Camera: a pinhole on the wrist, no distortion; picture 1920 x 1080 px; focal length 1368.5 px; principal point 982.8 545.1 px. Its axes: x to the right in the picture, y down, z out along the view. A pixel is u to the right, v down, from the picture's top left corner.
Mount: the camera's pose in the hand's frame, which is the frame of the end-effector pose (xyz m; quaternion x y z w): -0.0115 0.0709 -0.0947 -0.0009 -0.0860 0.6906 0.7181
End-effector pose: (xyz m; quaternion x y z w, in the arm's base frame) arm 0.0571 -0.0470 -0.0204 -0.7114 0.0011 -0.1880 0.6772
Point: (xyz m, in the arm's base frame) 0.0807 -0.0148 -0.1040
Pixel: 1292.6 351.3
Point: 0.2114 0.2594 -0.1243
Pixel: 1302.6 220.9
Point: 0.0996 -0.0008 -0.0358
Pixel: 716.4 41.9
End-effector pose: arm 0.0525 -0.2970 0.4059 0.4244 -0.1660 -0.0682 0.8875
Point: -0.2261 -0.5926 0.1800
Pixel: outside the picture
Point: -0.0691 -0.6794 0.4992
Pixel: 488.4 301.0
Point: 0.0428 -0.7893 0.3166
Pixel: outside the picture
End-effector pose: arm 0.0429 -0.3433 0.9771 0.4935 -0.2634 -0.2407 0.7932
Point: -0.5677 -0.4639 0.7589
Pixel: outside the picture
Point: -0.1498 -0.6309 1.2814
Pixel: 1356.7 85.2
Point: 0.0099 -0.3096 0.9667
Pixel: 169.8 842.9
